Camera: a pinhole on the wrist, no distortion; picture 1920 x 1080 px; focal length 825.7 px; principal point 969.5 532.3 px. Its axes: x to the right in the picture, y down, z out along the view. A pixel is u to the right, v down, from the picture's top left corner.
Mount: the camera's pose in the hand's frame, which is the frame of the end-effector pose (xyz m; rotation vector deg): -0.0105 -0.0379 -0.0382 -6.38 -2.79 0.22
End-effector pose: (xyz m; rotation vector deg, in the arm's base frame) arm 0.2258 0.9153 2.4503 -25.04 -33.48 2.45
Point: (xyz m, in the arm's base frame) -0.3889 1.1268 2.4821
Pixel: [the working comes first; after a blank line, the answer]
In the camera's frame: -0.4278 0.1122 0.5143

283 712
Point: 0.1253 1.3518 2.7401
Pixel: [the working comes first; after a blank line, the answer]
In the camera's frame: 0.1738 0.2515 0.5010

1256 947
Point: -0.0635 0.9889 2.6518
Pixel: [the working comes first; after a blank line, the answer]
In the camera's frame: -0.0955 -0.0436 0.3764

760 437
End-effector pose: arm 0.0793 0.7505 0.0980 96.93 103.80 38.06
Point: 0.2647 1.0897 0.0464
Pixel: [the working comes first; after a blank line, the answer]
In the camera's frame: 0.3550 0.1376 0.1964

outside the picture
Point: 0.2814 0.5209 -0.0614
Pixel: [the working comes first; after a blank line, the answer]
In the camera's frame: -0.2001 0.0206 0.3128

441 587
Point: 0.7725 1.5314 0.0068
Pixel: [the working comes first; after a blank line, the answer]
In the camera's frame: 0.7978 0.4633 0.5869

outside the picture
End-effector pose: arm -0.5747 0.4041 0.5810 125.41 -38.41 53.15
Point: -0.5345 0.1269 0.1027
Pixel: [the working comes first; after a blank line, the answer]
In the camera's frame: -0.2500 -0.0417 0.5240

576 467
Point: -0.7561 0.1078 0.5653
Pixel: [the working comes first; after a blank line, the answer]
In the camera's frame: -0.0443 0.3225 0.2264

outside the picture
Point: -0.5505 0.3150 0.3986
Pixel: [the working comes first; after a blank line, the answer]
In the camera's frame: -0.0858 -0.0109 0.2152

640 490
